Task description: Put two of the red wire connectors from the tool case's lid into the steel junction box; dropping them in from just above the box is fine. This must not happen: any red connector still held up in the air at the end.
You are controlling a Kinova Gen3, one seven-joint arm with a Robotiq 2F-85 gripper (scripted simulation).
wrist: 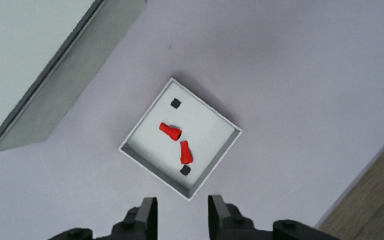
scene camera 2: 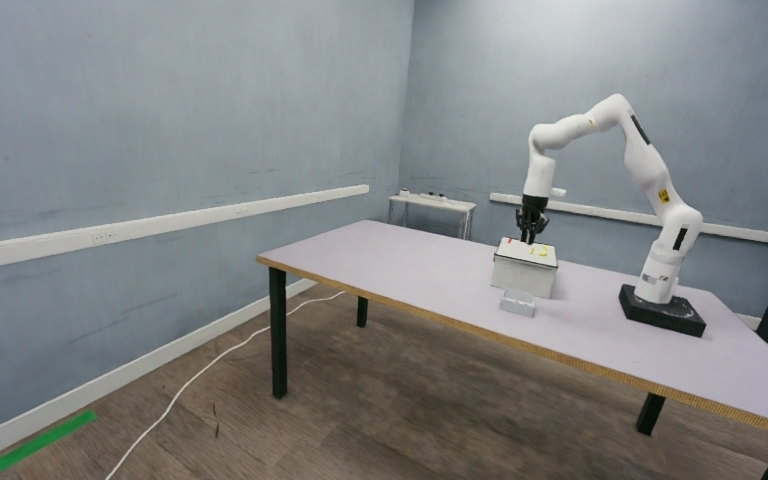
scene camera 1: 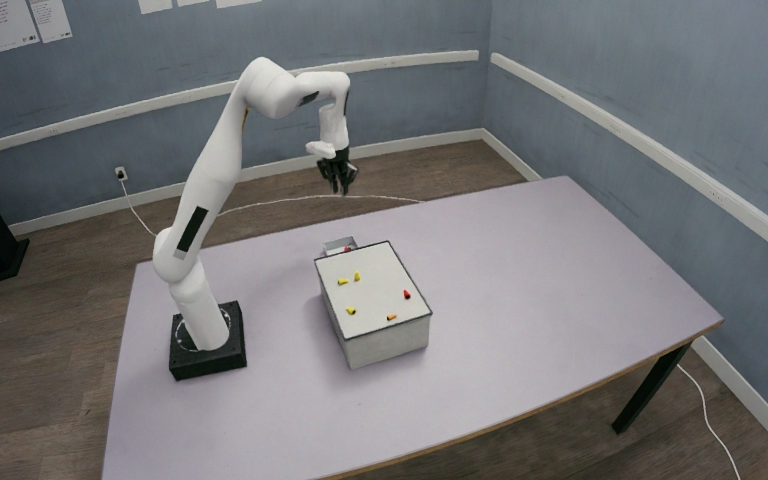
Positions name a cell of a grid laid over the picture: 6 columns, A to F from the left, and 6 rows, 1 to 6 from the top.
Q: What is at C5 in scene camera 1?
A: A tool case.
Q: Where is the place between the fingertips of my gripper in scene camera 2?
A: At E4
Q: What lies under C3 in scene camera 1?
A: My gripper.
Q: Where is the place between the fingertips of my gripper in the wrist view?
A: At C6
